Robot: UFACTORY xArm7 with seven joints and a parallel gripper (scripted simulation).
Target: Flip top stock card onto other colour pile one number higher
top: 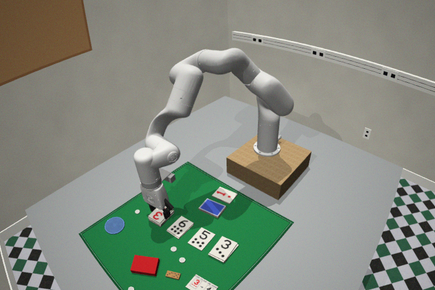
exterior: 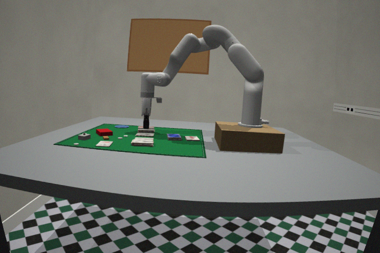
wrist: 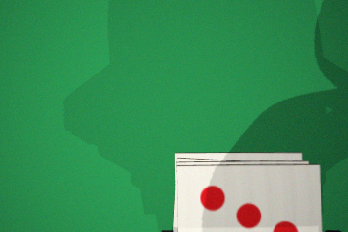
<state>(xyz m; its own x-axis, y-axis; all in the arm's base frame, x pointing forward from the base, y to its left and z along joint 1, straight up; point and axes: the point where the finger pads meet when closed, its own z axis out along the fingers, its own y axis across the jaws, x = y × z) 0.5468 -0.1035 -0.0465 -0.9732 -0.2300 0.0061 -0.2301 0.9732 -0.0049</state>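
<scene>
The green mat lies 120 mm to the left of my hand and 50 mm below it. From my hand the other things lie so: reference card 100 mm ahead, 340 mm to the left, 40 mm below; then grey block 240 mm ahead, 280 mm to the left, 20 mm below; then red block 190 mm ahead, 150 mm to the left, 30 mm below.
</scene>
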